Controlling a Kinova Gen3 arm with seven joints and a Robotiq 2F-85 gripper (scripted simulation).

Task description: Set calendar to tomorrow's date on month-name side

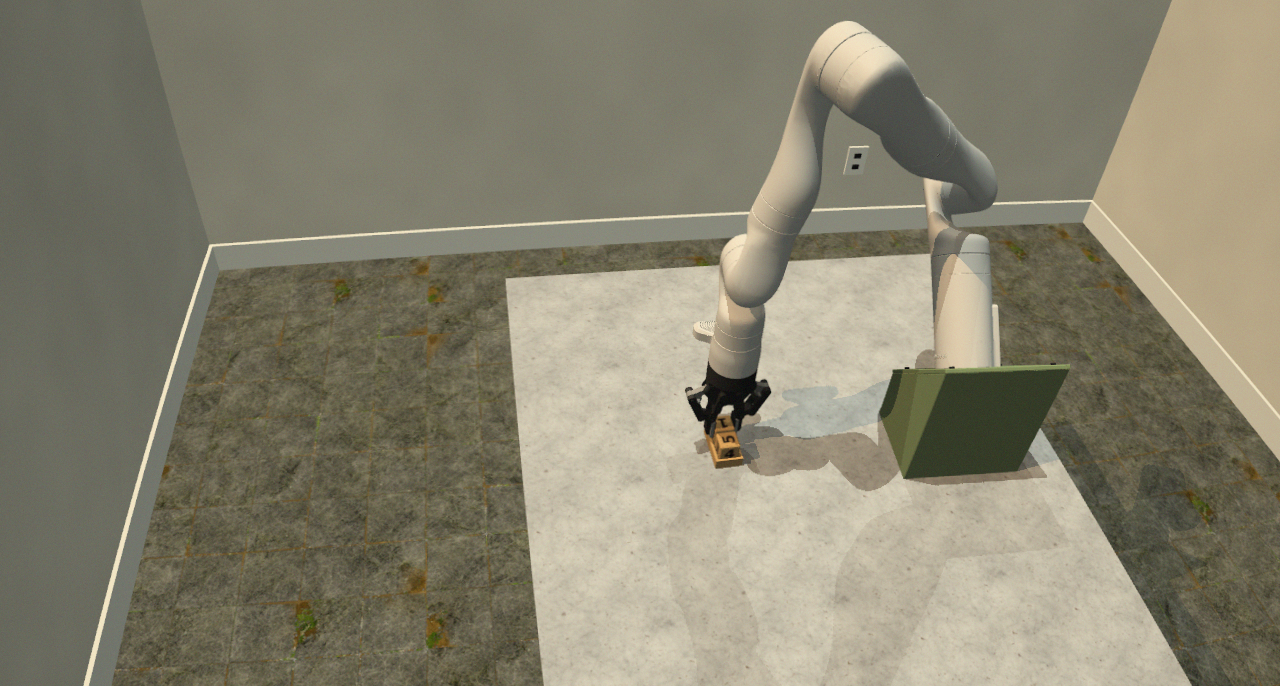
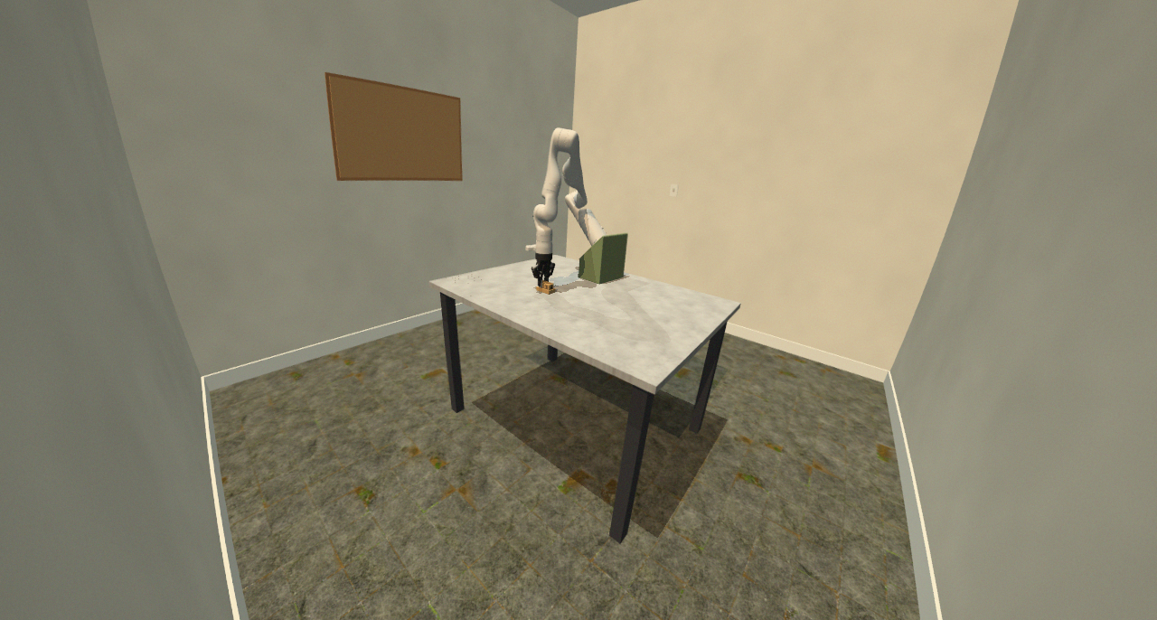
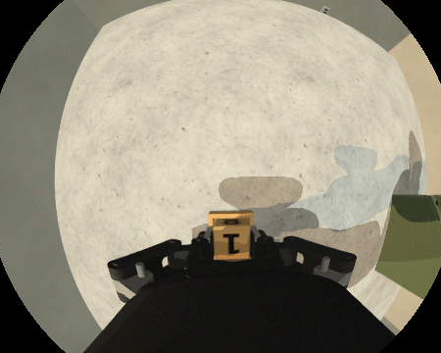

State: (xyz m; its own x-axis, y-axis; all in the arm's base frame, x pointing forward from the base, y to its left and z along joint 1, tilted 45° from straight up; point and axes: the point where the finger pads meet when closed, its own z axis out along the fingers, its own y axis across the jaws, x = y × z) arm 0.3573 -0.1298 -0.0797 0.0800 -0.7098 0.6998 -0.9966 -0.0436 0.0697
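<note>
Now: the wooden tray 30 mm below my hand and 20 mm to the left of it.
</note>
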